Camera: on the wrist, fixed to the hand. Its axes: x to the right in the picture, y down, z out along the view.
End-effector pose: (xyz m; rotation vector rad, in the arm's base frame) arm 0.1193 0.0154 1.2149 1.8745 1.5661 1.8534
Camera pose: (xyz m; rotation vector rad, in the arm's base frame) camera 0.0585 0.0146 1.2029 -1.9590 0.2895 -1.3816
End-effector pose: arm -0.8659 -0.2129 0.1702 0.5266 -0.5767 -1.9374
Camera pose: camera -0.8722 -0.2096 0.1086 -0.0400 -0.4528 -0.4884
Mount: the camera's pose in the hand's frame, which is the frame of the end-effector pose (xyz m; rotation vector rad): 0.0063 -0.0427 -0.0445 -0.2100 0.1017 1.5287
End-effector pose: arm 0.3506 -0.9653 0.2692 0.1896 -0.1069 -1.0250
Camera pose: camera 0.3259 -0.9875 0.2168 -0.0608 -0.0260 0.4991
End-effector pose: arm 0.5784 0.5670 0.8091 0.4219 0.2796 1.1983
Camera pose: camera 0.5973 0.5675 0.7501 0.3620 -0.1646 2.7158
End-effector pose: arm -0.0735 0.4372 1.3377 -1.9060 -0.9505 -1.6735
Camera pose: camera -0.1348 0.4357 1.3468 -1.7283 0.7102 -0.8331
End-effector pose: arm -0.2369 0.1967 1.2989 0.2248 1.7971 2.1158
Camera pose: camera -0.2510 0.1636 1.2484 -1.1179 -0.8479 -1.8157
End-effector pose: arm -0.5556 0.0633 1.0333 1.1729 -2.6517 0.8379
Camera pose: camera -0.5342 0.0597 1.0914 1.0423 2.7645 -0.5281
